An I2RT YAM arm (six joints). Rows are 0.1 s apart.
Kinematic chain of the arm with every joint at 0, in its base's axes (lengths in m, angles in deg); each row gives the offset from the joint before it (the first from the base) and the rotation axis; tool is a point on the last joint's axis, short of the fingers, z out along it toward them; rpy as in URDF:
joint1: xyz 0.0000 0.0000 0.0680 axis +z
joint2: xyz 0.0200 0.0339 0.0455 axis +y
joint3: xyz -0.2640 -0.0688 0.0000 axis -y
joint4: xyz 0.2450 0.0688 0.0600 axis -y
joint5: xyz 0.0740 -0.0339 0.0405 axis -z
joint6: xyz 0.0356 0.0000 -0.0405 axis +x
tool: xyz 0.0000 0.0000 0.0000 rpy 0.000 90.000 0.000
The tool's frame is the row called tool.
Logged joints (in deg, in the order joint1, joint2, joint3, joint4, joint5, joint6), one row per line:
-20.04 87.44 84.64 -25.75 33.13 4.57
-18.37 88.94 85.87 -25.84 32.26 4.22
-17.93 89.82 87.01 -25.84 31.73 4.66
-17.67 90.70 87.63 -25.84 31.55 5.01
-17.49 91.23 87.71 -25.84 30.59 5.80
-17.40 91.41 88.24 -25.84 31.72 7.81
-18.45 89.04 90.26 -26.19 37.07 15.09
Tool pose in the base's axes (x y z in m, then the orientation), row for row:
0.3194 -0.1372 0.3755 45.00 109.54 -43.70
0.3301 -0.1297 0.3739 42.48 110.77 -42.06
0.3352 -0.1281 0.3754 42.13 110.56 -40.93
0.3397 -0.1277 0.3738 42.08 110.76 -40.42
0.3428 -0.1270 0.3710 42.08 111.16 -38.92
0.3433 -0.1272 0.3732 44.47 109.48 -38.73
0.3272 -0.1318 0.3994 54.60 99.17 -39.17
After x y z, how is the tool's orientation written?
As a rotation vector, in degrees.
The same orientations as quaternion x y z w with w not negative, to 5 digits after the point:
0.31796 0.77399 -0.30878 0.45221
0.30053 0.78366 -0.29756 0.45499
0.29876 0.78401 -0.29025 0.46024
0.29841 0.78545 -0.28664 0.46029
0.29853 0.78862 -0.27611 0.46122
0.31627 0.77862 -0.27545 0.46676
0.39431 0.71619 -0.28288 0.50157

